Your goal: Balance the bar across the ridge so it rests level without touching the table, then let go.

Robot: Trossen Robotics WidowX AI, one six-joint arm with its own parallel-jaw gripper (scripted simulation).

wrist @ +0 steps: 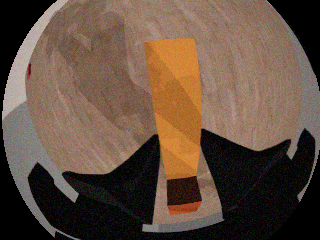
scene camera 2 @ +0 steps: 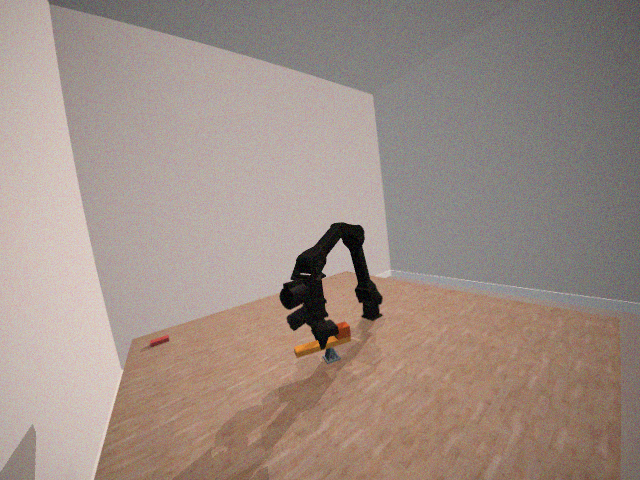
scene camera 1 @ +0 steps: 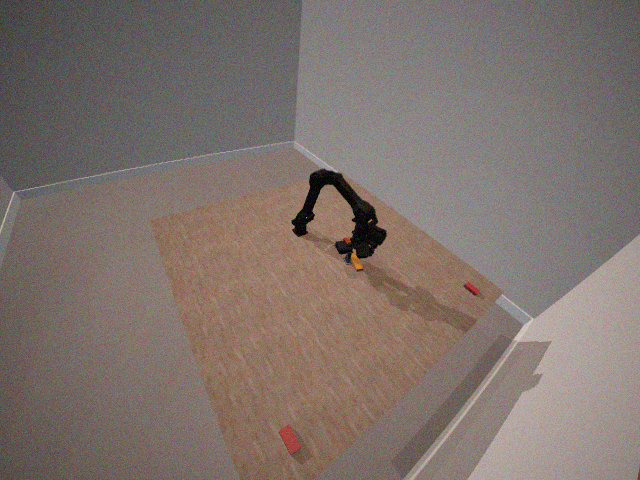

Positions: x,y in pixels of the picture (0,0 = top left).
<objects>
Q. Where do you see a bar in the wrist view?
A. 174,78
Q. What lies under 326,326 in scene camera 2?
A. The gripper.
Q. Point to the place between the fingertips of the gripper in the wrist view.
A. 179,136
</objects>
